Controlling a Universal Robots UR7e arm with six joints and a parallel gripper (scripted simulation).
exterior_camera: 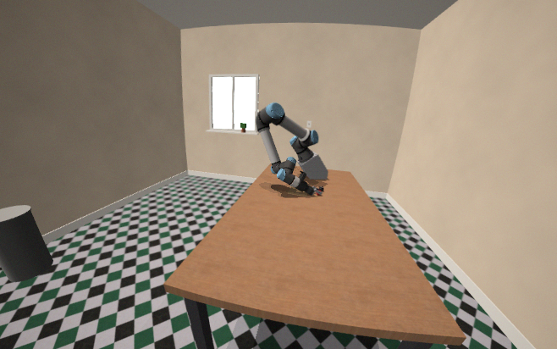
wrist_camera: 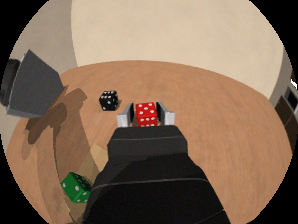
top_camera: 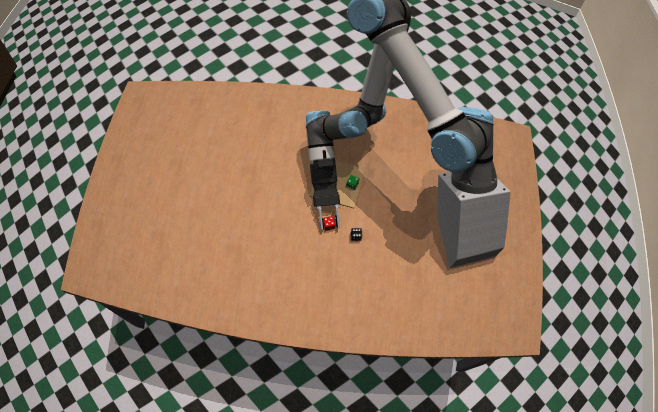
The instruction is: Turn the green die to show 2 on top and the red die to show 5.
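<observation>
Now: the red die 10 mm below my hand. From my hand the other things lie so: green die (80 mm behind, 130 mm to the right, 10 mm below); black die (70 mm behind, 40 mm to the left, 10 mm below); tan mat (40 mm behind, 140 mm to the right, 20 mm below).
</observation>
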